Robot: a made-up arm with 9 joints. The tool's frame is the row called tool.
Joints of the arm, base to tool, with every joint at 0 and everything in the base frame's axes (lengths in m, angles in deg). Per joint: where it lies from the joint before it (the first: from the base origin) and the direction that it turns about. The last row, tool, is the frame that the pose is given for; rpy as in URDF.
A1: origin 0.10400 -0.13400 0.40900 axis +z
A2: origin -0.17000 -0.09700 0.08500 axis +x
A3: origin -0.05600 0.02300 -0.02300 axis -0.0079 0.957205 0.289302
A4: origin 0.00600 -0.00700 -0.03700 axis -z
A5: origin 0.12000 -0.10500 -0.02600 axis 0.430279 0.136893 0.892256
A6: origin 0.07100 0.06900 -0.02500 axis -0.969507 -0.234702 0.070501
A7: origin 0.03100 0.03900 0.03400 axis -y
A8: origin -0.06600 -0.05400 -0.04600 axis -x
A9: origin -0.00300 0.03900 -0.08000 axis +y
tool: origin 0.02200 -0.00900 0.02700 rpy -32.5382 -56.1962 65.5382
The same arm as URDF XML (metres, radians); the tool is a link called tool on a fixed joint. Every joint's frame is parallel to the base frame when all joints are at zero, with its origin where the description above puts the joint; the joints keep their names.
<robot name="arm">
<link name="base_link"/>
<link name="link1"/>
<link name="link2"/>
<link name="link3"/>
<link name="link4"/>
<link name="link5"/>
<link name="link6"/>
<link name="link7"/>
<link name="link8"/>
<link name="link9"/>
<link name="tool"/>
<joint name="A1" type="continuous"><parent link="base_link"/><child link="link1"/><origin xyz="0.104 -0.134 0.409"/><axis xyz="0 0 1"/></joint>
<joint name="A2" type="continuous"><parent link="link1"/><child link="link2"/><origin xyz="-0.17 -0.097 0.085"/><axis xyz="1 0 0"/></joint>
<joint name="A3" type="continuous"><parent link="link2"/><child link="link3"/><origin xyz="-0.056 0.023 -0.023"/><axis xyz="-0.0079 0.957205 0.289302"/></joint>
<joint name="A4" type="continuous"><parent link="link3"/><child link="link4"/><origin xyz="0.006 -0.007 -0.037"/><axis xyz="0 0 -1"/></joint>
<joint name="A5" type="continuous"><parent link="link4"/><child link="link5"/><origin xyz="0.12 -0.105 -0.026"/><axis xyz="0.430279 0.136893 0.892256"/></joint>
<joint name="A6" type="continuous"><parent link="link5"/><child link="link6"/><origin xyz="0.071 0.069 -0.025"/><axis xyz="-0.969507 -0.234702 0.070501"/></joint>
<joint name="A7" type="continuous"><parent link="link6"/><child link="link7"/><origin xyz="0.031 0.039 0.034"/><axis xyz="0 -1 0"/></joint>
<joint name="A8" type="continuous"><parent link="link7"/><child link="link8"/><origin xyz="-0.066 -0.054 -0.046"/><axis xyz="-1 0 0"/></joint>
<joint name="A9" type="continuous"><parent link="link8"/><child link="link9"/><origin xyz="-0.003 0.039 -0.08"/><axis xyz="0 1 0"/></joint>
<joint name="tool_joint" type="fixed"><parent link="link9"/><child link="tool"/><origin xyz="0.022 -0.009 0.027" rpy="-0.5679 -0.9808 1.1439"/></joint>
</robot>

